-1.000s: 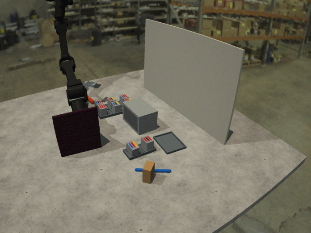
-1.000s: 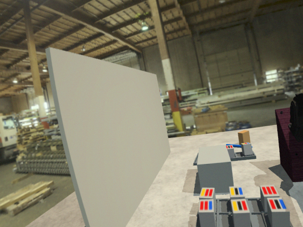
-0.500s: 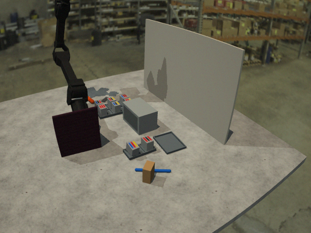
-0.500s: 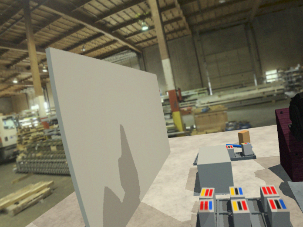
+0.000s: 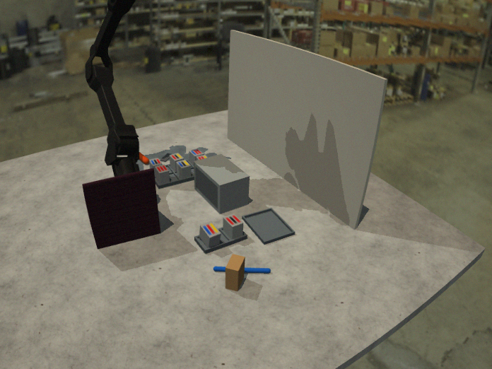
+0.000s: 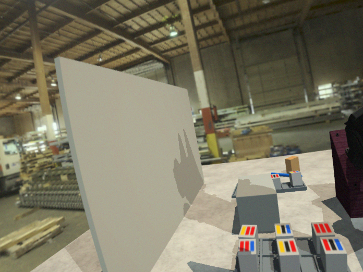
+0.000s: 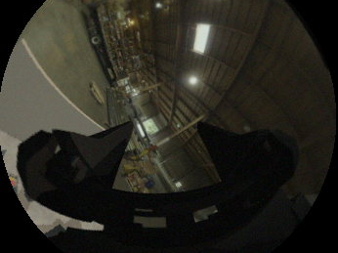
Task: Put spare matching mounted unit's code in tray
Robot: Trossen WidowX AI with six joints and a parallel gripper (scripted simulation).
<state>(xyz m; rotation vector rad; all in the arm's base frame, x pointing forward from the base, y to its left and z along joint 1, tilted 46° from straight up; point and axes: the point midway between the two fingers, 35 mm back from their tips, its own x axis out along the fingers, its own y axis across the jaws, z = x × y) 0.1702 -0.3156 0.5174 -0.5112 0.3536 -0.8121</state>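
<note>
Right now my gripper tip is 50 mm past the grey spare, 310 mm to the left of it and 670 mm above it. The rest, counted from my gripper tip: dark grey tray: 60 mm ahead, 330 mm to the right, 710 mm below; then brown block: 140 mm behind, 460 mm to the right, 680 mm below; then blue rod: 110 mm behind, 440 mm to the right, 710 mm below.
</note>
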